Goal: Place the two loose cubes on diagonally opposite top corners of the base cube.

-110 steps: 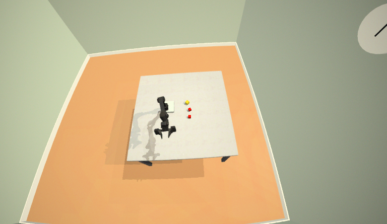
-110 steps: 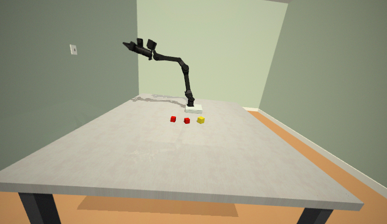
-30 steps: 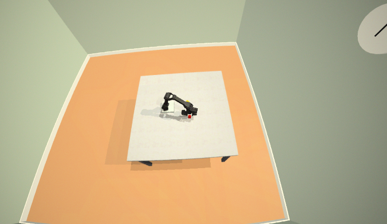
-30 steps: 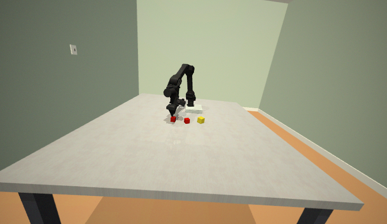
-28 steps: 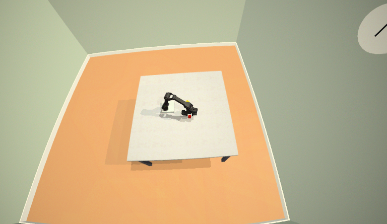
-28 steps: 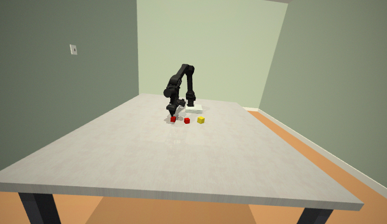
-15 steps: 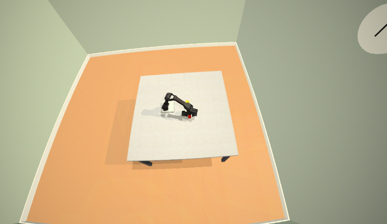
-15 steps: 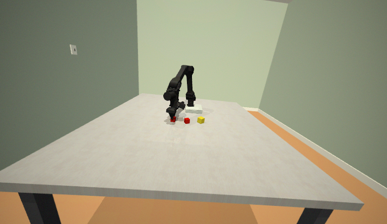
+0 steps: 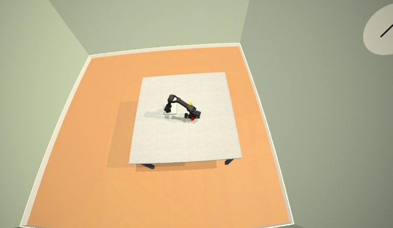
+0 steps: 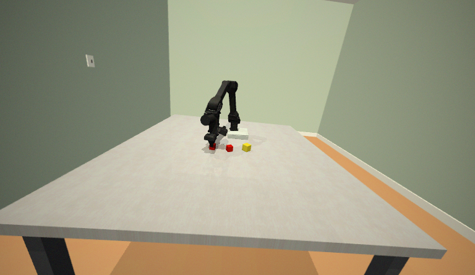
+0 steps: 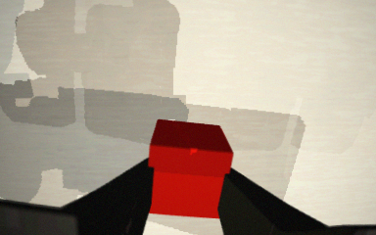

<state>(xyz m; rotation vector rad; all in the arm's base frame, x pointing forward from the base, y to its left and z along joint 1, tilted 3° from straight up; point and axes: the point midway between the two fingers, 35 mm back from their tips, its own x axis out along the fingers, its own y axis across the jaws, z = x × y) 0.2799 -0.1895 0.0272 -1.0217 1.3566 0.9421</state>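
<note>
The yellow base cube is 20 mm ahead of my gripper tip and 220 mm to the left of it.
</note>
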